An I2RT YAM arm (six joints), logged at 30 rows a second.
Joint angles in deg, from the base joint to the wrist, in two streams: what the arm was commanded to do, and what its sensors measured. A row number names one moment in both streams.
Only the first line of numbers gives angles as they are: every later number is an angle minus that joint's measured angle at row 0.
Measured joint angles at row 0:
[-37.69, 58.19, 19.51, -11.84, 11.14, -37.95]
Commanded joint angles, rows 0 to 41:
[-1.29, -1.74, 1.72, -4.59, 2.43, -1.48]
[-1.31, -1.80, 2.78, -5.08, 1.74, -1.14]
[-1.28, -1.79, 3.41, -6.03, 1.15, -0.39]
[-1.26, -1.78, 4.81, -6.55, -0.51, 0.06]
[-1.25, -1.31, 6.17, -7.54, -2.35, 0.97]
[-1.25, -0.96, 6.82, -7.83, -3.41, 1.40]
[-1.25, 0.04, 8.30, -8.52, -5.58, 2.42]
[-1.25, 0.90, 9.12, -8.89, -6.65, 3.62]
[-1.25, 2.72, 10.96, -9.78, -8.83, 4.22]
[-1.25, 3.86, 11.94, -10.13, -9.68, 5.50]
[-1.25, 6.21, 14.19, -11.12, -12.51, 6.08]
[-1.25, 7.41, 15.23, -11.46, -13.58, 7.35]
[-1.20, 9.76, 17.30, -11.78, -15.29, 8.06]
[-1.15, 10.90, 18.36, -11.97, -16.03, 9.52]
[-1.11, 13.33, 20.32, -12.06, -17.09, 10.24]
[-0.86, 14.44, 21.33, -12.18, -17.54, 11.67]
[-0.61, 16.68, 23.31, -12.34, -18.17, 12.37]
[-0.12, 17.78, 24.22, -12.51, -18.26, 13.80]
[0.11, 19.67, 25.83, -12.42, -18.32, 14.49]
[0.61, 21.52, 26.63, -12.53, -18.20, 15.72]
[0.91, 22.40, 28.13, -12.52, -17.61, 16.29]
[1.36, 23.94, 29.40, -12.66, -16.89, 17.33]
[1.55, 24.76, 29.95, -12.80, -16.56, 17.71]
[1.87, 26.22, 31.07, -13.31, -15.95, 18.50]
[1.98, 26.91, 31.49, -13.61, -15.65, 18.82]
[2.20, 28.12, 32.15, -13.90, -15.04, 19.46]
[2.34, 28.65, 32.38, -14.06, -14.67, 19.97]
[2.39, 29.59, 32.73, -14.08, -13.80, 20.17]
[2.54, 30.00, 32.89, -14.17, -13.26, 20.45]
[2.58, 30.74, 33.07, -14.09, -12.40, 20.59]
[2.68, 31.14, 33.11, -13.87, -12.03, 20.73]
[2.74, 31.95, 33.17, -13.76, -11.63, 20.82]
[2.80, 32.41, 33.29, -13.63, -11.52, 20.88]
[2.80, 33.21, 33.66, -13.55, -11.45, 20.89]
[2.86, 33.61, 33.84, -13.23, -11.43, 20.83]
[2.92, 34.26, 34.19, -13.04, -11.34, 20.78]
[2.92, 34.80, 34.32, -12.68, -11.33, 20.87]
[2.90, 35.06, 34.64, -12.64, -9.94, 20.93]
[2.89, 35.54, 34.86, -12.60, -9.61, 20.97]
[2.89, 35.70, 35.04, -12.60, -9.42, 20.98]
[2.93, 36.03, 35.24, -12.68, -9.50, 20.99]
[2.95, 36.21, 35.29, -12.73, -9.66, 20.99]
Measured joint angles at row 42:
[2.55, 35.94, 33.68, -12.08, -11.02, 19.99]
